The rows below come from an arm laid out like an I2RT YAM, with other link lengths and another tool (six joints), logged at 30 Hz.
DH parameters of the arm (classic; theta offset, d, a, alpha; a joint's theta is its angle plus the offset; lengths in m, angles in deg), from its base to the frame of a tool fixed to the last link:
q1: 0 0.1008 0.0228 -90
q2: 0 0 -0.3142 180
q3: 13.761 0 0.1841 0
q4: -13.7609 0.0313 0.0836 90
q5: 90 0.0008 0 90
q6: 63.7 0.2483 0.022 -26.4
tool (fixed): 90 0.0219 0 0
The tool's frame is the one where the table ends.
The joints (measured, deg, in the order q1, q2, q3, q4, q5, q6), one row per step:
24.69, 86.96, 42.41, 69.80, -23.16, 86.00
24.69, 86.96, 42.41, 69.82, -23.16, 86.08
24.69, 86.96, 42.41, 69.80, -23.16, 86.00
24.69, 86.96, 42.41, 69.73, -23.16, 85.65
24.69, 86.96, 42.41, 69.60, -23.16, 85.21
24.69, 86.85, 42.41, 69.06, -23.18, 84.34
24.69, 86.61, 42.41, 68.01, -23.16, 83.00
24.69, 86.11, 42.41, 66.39, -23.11, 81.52
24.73, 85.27, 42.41, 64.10, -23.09, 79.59
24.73, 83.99, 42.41, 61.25, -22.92, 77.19
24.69, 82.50, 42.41, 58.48, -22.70, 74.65
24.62, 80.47, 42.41, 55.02, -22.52, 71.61
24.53, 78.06, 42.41, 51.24, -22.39, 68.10
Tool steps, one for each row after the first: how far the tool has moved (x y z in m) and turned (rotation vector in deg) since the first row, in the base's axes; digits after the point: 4 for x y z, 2 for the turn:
-0.0001, 0.0000, 0.0001, 0.06, 0.04, 0.03
0.0000, 0.0000, 0.0000, 0.00, 0.00, 0.00
0.0002, 0.0001, -0.0005, -0.24, -0.18, -0.14
0.0006, 0.0002, -0.0013, -0.55, -0.38, -0.31
0.0012, 0.0005, -0.0036, -1.26, -0.60, -0.63
0.0023, 0.0009, -0.0076, -2.39, -0.81, -1.15
0.0032, 0.0010, -0.0127, -3.74, -0.84, -1.72
0.0032, 0.0010, -0.0190, -5.52, -0.90, -2.35
0.0023, -0.0004, -0.0251, -7.61, -1.17, -3.28
0.0004, -0.0029, -0.0294, -9.67, -1.78, -4.31
-0.0034, -0.0065, -0.0339, -12.15, -2.64, -5.44
-0.0090, -0.0111, -0.0378, -14.92, -3.91, -6.63

